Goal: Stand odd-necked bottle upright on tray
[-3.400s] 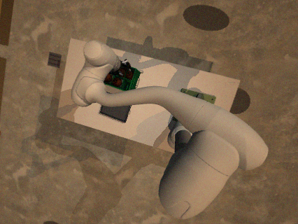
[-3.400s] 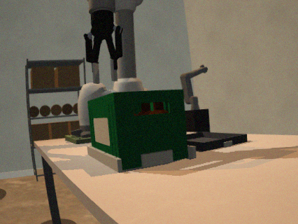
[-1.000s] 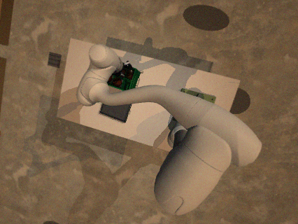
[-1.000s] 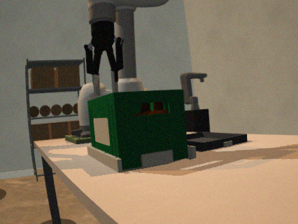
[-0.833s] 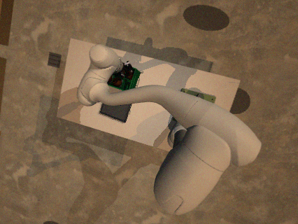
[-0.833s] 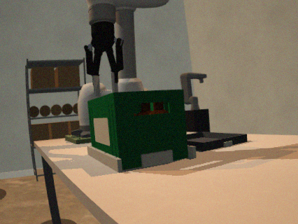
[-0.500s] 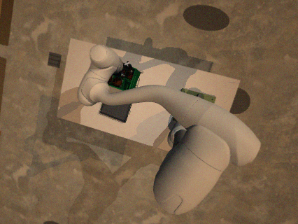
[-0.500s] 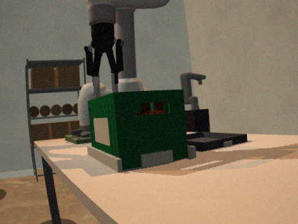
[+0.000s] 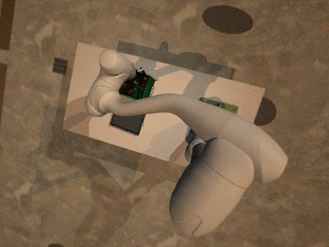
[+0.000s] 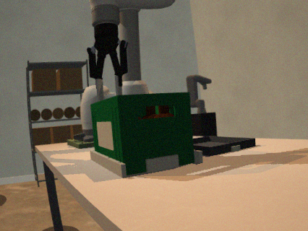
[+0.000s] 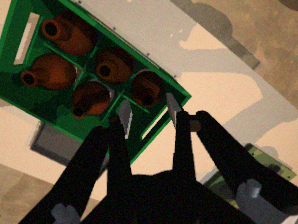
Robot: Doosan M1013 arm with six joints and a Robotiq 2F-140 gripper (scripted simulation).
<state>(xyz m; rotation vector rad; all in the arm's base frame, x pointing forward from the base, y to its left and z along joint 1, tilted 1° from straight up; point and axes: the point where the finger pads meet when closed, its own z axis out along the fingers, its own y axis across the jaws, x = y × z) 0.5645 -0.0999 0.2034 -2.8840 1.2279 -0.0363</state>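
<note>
The brown bottle is 13 cm below my hand and 8 cm ahead of it. From my hand the other things lie so: green crate: 13 cm below, 9 cm ahead, 4 cm to the left; then dark tray: 31 cm to the left, 20 cm below, 7 cm ahead.
</note>
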